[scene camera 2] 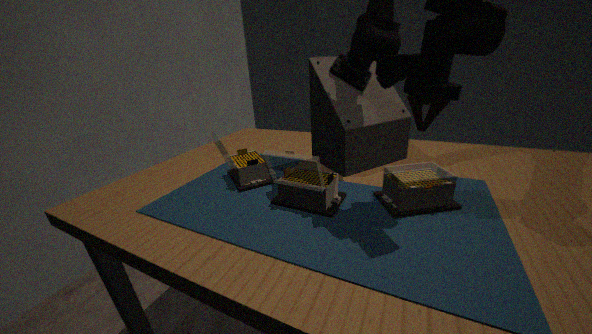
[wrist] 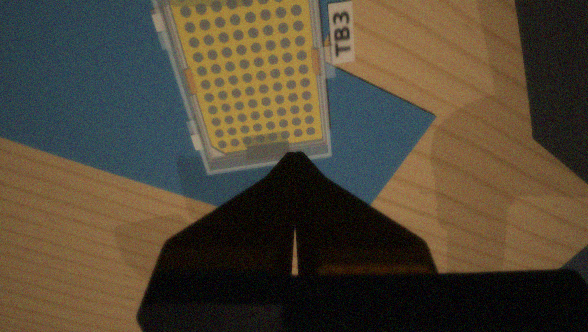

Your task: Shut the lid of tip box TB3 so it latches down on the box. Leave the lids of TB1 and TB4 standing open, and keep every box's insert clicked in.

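Places are measured from the arm's base along level axes (x down, y right, z back), in metres.
Pixels of known places: gripper, fingertip midpoint: [scene camera 2: 421,130] [wrist: 295,166]; arm's base, link origin: [scene camera 2: 349,73].
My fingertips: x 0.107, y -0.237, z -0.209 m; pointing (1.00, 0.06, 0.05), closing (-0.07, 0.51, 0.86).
For each thing: its top centre in the pictures, then the offset to it from my fingertips. Level surfaces: height alone.
- Tip box TB3, top centre: [wrist: 272,78] [scene camera 2: 415,168] dx +0.085, dy +0.000, dz -0.008 m
- yellow insert, top centre: [wrist: 251,79] [scene camera 2: 418,172] dx +0.088, dy -0.007, dz -0.017 m
- middle box, top centre: [scene camera 2: 310,173] dx +0.096, dy +0.218, dz -0.103 m
- left box, top centre: [scene camera 2: 251,156] dx +0.096, dy +0.433, dz -0.067 m
- blue mat, surface height: dx +0.162 m
- wooden table, surface height: dx +0.165 m
Tip box TB3 [scene camera 2: 420,194] [wrist: 255,75] is on the right of the mat in the scene view, its tag readable in the wrist view. Its clear lid [scene camera 2: 446,172] [wrist: 217,167] lies over the yellow insert [wrist: 250,85]; whether it is latched, I cannot tell. The insert looks level. My gripper [scene camera 2: 421,129] [wrist: 295,166] is shut and empty, above the box; in the wrist view its tips overlap the lid's near end edge. The middle box [scene camera 2: 305,196] and the left box [scene camera 2: 250,175] have clear lids standing open; their tags are unreadable.
A blue mat [scene camera 2: 240,225] [wrist: 80,75] lies on the wooden table [scene camera 2: 165,172] [wrist: 65,225] under the boxes. A grey sloped block [scene camera 2: 375,147] stands behind them, with a dark fixture [scene camera 2: 375,37] over it. Dark arm links hang at the upper right of the scene view.
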